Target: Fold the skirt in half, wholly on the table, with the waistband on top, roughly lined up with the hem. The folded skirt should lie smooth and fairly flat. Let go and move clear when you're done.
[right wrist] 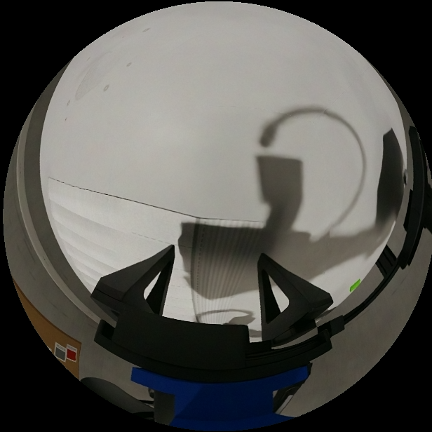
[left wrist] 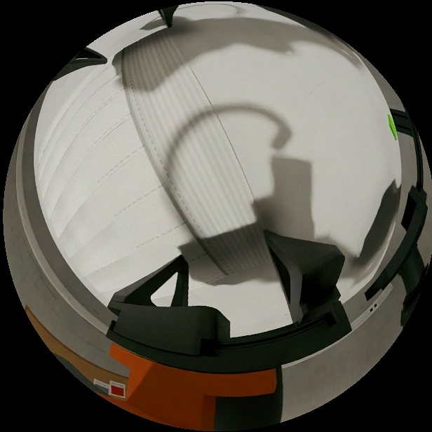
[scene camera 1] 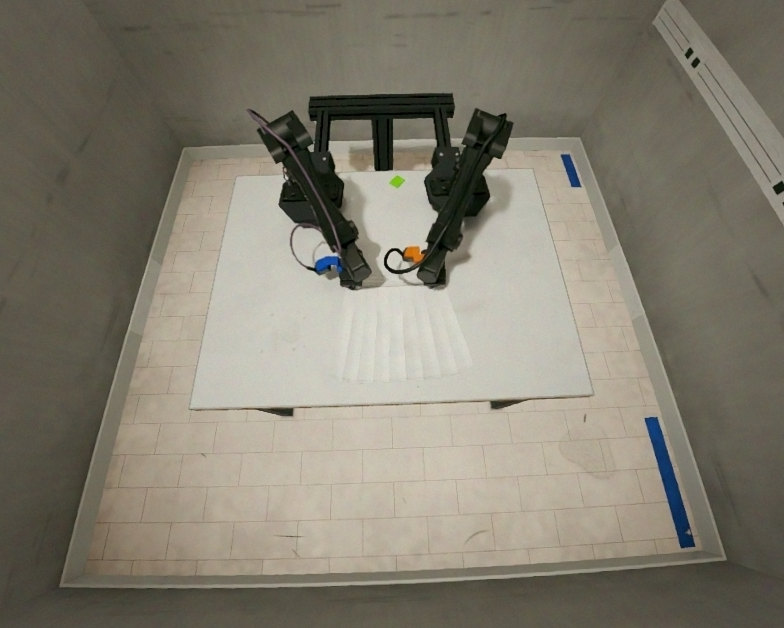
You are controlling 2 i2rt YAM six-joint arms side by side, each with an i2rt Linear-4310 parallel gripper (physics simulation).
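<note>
The white pleated skirt [scene camera 1: 402, 340] [left wrist: 110, 170] [right wrist: 100, 220] lies spread flat and unfolded on the white table [scene camera 1: 255, 366]. Its ribbed waistband [left wrist: 215, 182] [right wrist: 227, 260] is toward the arms and its wider hem toward the table's front edge. My left gripper [scene camera 1: 434, 285] [left wrist: 222, 249] is open above the waistband's right end in scene camera 1. My right gripper [scene camera 1: 351, 286] [right wrist: 217, 255] is open above the waistband's left end; its fingertips also show at the left wrist view's upper left. No cloth shows pinched between either pair of fingers. The arms partly hide the waistband in scene camera 1.
A small green square [scene camera 1: 397, 181] [left wrist: 392, 127] [right wrist: 355, 285] lies on the table between the arm bases. A black frame [scene camera 1: 381, 105] stands behind the table. Dark arm shadows fall across the waistband. Grey walls surround the tiled floor.
</note>
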